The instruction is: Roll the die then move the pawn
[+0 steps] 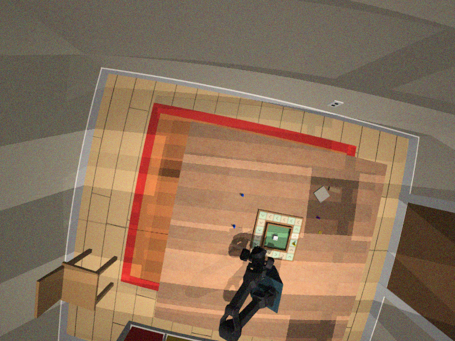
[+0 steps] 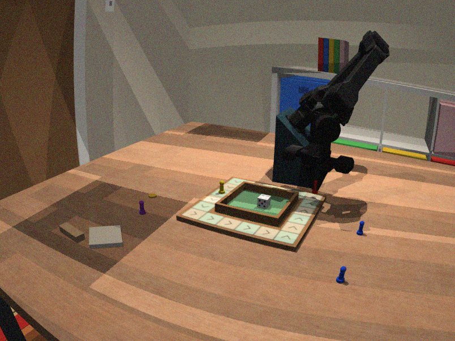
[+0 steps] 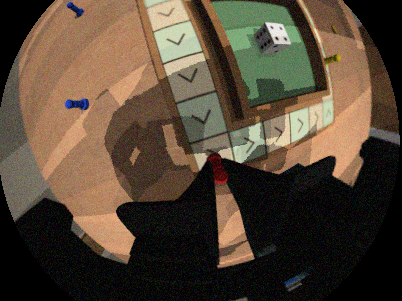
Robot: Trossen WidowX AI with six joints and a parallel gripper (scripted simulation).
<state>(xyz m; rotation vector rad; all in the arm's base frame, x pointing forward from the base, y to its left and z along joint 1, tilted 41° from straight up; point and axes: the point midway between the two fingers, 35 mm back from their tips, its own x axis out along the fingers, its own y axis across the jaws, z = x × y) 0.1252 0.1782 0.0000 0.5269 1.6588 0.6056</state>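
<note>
Now: the red pawn 1 cm above my gripper tip. Also, from my gripper tip: yellow pawn: 22 cm to the right, 12 cm ahead, 1 cm below; then white die: 12 cm ahead, 9 cm to the right, 1 cm below; then green tray: 12 cm ahead, 10 cm to the right, 3 cm below.
</note>
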